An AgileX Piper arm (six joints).
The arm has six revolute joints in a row. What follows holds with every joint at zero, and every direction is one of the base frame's.
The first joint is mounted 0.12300 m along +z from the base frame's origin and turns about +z.
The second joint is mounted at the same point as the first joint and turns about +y.
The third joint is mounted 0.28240 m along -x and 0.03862 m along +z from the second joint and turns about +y.
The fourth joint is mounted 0.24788 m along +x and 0.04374 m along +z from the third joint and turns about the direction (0.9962, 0, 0.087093).
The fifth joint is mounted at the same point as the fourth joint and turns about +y.
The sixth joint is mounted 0.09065 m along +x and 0.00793 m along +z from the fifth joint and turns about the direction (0.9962, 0, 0.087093).
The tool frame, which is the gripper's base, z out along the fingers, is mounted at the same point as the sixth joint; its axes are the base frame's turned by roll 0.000, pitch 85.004 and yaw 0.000 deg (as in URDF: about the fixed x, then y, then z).
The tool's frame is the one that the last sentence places.
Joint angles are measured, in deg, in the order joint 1, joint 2, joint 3, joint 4, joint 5, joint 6. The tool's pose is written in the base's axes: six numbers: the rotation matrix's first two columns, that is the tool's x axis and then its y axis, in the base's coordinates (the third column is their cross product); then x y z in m. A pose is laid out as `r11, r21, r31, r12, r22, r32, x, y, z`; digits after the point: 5 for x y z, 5 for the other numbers.
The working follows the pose.
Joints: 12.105, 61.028, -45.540, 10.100, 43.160, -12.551
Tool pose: -0.75484, -0.25300, -0.60515, -0.34757, 0.93672, 0.04193, 0.19490, 0.05296, 0.29239
Where each joint sits with the arm in this pose, in the base's axes (m; each line is computed from the numbers above, not from the rounded line before):
joint 1: 0.0000 0.0000 0.1230
joint 2: 0.0000 0.0000 0.1230
joint 3: -0.1007 -0.0216 0.3888
joint 4: 0.1443 0.0309 0.3647
joint 5: 0.1443 0.0309 0.3647
joint 6: 0.1949 0.0530 0.2924
the tool: 0.1949 0.0530 0.2924

